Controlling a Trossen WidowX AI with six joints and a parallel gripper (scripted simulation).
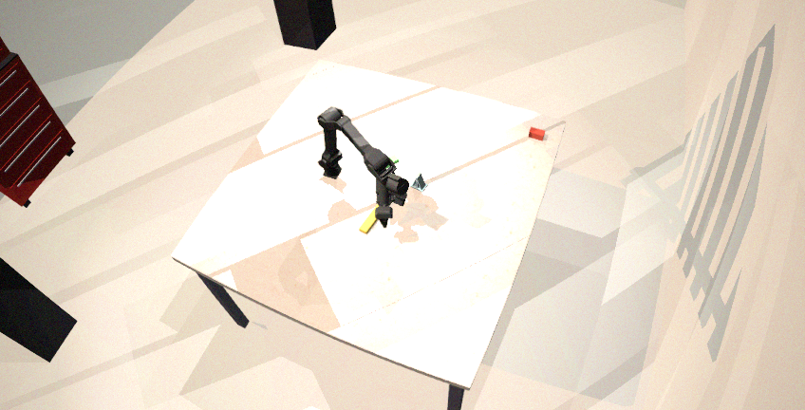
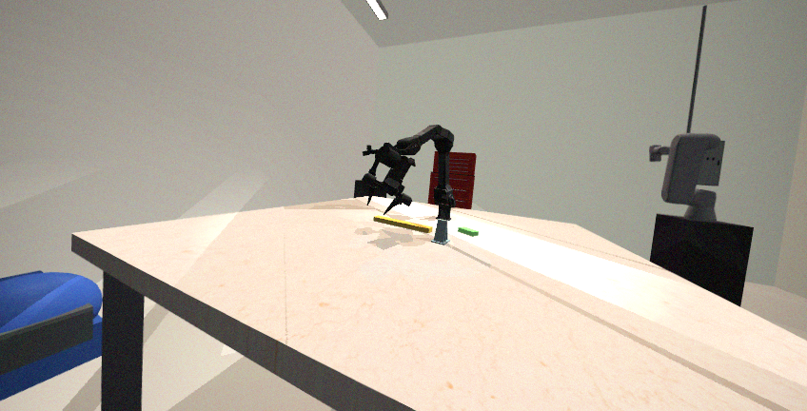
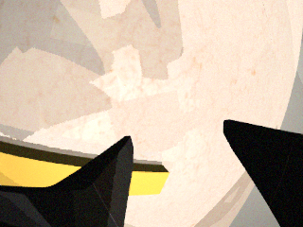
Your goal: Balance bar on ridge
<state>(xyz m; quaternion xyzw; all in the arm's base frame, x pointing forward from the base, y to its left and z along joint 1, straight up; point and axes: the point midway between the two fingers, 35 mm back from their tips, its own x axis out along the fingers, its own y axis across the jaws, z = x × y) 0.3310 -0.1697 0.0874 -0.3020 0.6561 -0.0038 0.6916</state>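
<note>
My gripper tip is 80 mm to the right of the yellow bar, 70 mm past it and 50 mm above it. Round my gripper tip: red block: 680 mm to the left, 400 mm ahead, 40 mm below; then green block: 310 mm to the left, 130 mm behind, 50 mm below.
</note>
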